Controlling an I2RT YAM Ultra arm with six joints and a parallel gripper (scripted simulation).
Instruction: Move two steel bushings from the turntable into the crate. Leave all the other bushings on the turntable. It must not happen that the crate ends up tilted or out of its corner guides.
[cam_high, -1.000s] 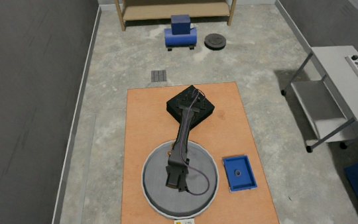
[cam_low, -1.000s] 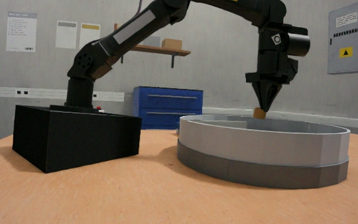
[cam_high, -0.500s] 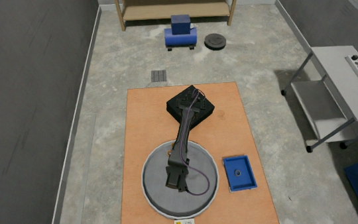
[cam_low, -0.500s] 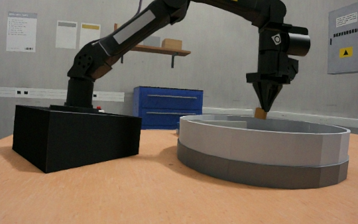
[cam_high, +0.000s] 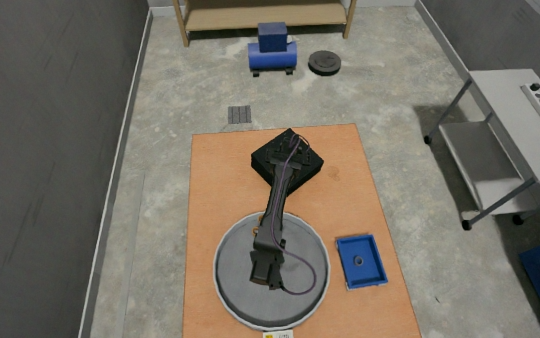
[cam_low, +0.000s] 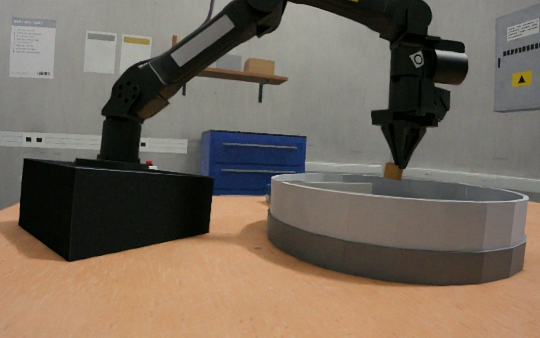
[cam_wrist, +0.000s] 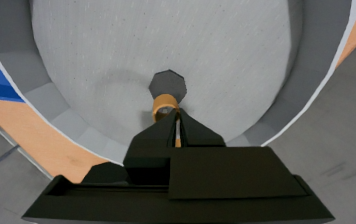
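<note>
Right now the grey turntable is 8 cm below my hand, 2 cm to the left of it and 1 cm behind it. Round my hand: blue crate (36 cm to the left, 11 cm below, 6 cm behind).
</note>
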